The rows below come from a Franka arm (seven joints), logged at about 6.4 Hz.
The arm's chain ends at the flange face. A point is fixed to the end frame.
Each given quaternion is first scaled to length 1.
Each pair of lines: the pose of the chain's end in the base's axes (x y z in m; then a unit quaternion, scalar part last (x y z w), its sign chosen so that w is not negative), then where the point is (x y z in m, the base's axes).
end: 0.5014 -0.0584 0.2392 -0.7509 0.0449 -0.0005 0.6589
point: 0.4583 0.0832 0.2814
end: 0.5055 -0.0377 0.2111 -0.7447 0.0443 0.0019 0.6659
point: 0.4620 0.1030 0.2561
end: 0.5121 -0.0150 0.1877 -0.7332 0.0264 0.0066 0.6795
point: 0.4634 0.1225 0.2369
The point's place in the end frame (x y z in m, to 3 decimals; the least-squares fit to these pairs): -0.055 -0.057 0.132
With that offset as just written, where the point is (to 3 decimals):
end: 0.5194 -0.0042 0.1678 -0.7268 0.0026 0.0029 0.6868
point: 0.465 0.131 0.218
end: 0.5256 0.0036 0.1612 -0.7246 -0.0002 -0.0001 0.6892
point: 0.471 0.138 0.211
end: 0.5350 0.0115 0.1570 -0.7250 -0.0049 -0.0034 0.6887
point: 0.479 0.146 0.207
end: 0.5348 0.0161 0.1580 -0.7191 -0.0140 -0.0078 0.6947
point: 0.477 0.149 0.209
